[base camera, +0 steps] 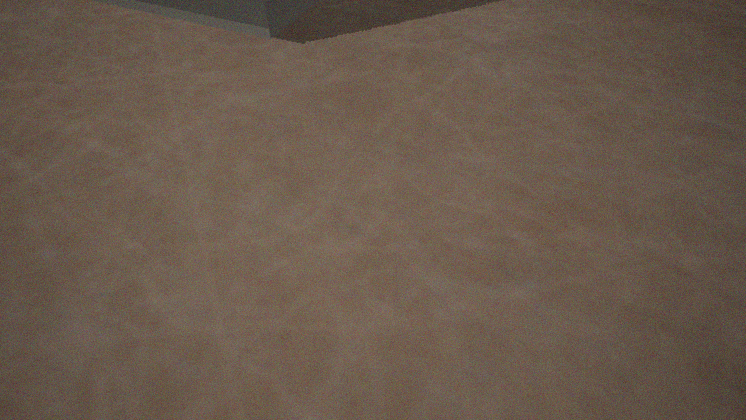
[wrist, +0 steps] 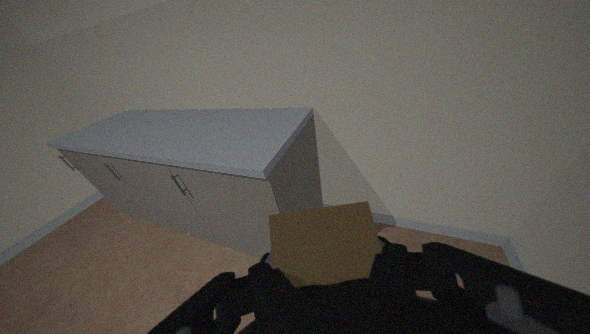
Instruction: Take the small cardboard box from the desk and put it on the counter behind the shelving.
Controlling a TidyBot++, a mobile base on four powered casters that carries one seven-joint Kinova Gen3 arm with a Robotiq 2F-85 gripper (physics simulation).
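Frame: origin at the arm's base, x left, y up, z ahead, level; centimetres.
Seen in the pictures: gripper, fingertip midpoint: (wrist: 323,250).
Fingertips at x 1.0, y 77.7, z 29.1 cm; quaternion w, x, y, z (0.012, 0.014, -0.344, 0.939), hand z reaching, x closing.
A point is followed by its place in that frame.
The small cardboard box (wrist: 322,245) {x 1.0, y 82.0, z 26.9 cm} is brown and shows at the lower middle of the wrist view. My gripper (wrist: 323,250) {x 1.0, y 77.7, z 29.1 cm} is shut on it, with one dark finger on each side. The counter (wrist: 200,137) {x 55.9, y 51.4, z 115.1 cm} has a pale grey-blue top and light doors with handles. It stands against the wall, ahead and to the left of the held box in the wrist view. The box covers the view of the lower part of the counter's near end. The box and the gripper do not show in the base camera view. The desk and the shelving do not show in either view.
Brown floor (base camera: 365,219) {x -1.2, y -39.6, z 41.8 cm} (wrist: 115,260) {x 167.5, y -39.6, z 108.8 cm} lies before the counter. At the top of the base camera view is the lower corner of a dark body (base camera: 323,20). A wall (wrist: 425,110) {x -57.6, y 48.5, z 112.0 cm} rises behind the counter, with a skirting board (wrist: 450,232) {x -85.4, y -35.4, z 99.0 cm} to its right and a wall corner at the far right.
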